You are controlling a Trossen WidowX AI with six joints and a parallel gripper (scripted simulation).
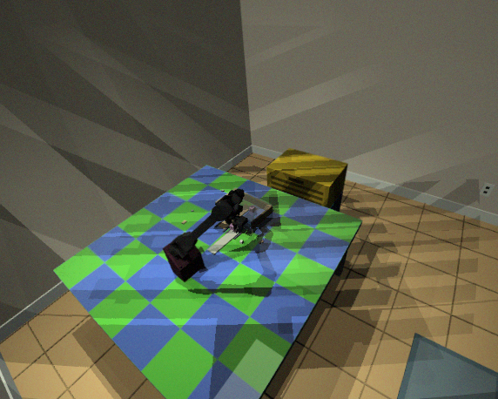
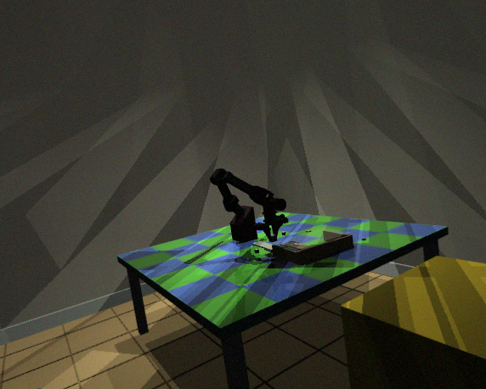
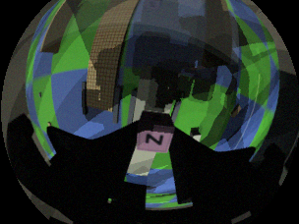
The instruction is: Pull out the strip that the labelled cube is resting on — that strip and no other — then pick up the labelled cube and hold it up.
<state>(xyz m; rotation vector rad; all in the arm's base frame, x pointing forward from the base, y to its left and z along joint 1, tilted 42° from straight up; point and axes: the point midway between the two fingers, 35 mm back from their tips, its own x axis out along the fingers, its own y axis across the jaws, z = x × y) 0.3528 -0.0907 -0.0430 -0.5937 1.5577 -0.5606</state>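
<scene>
Right now my gripper tip is 60 mm past the strip, 10 mm to the right of it and 50 mm above it.
</scene>
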